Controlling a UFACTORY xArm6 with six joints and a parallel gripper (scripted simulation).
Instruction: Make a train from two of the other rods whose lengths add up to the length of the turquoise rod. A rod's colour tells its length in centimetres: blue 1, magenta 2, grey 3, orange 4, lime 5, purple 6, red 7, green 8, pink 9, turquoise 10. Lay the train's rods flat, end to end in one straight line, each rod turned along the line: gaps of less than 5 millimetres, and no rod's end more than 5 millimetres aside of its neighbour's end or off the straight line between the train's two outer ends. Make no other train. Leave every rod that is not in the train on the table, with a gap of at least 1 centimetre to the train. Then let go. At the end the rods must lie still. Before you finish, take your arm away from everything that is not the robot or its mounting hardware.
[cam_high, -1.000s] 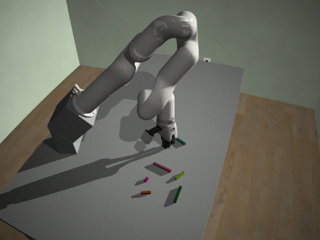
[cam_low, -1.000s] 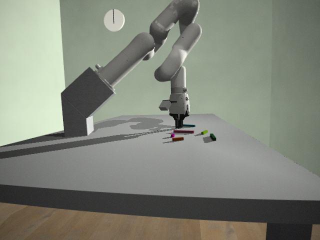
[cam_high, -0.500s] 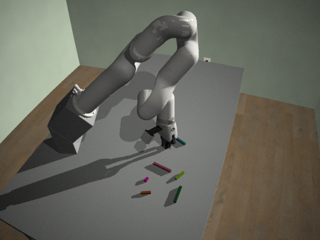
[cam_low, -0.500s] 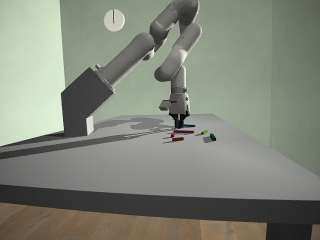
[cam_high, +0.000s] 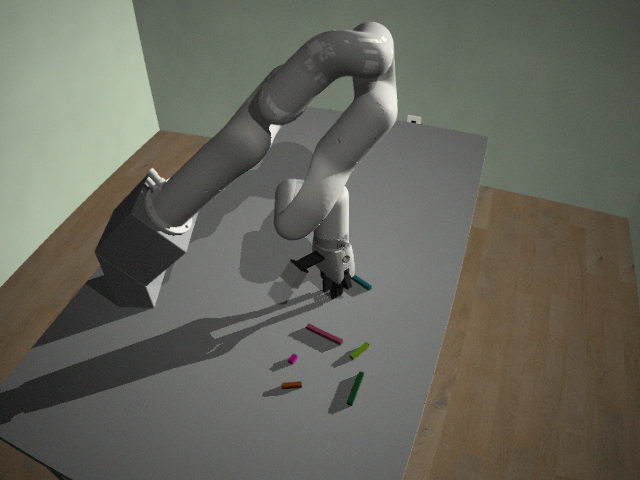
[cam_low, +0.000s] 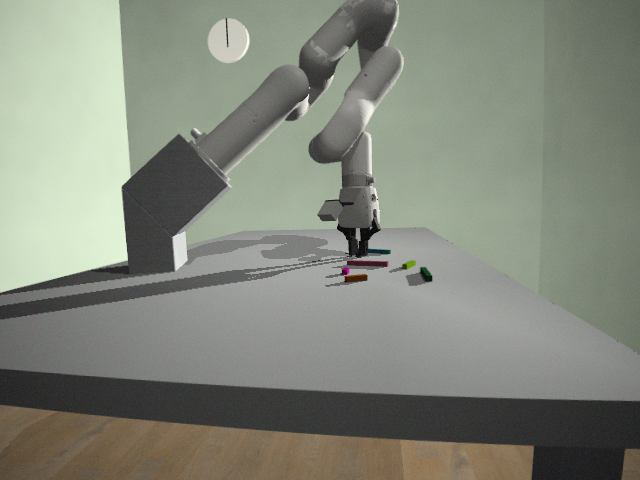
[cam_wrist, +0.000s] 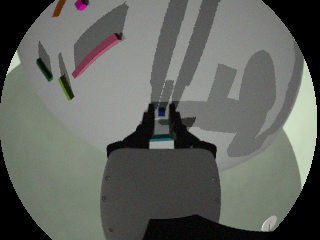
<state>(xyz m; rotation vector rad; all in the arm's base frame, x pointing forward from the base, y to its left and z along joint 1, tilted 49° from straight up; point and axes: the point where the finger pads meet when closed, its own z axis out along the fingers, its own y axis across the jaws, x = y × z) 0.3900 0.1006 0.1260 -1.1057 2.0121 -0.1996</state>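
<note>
The blue rod is 20 mm below my hand. From my hand the other things lie so: pink rod 40 mm ahead, 120 mm to the right, 20 mm below; lime rod 130 mm ahead, 130 mm to the right, 20 mm below; turquoise rod 30 mm ahead, 60 mm to the left, 20 mm below.
</note>
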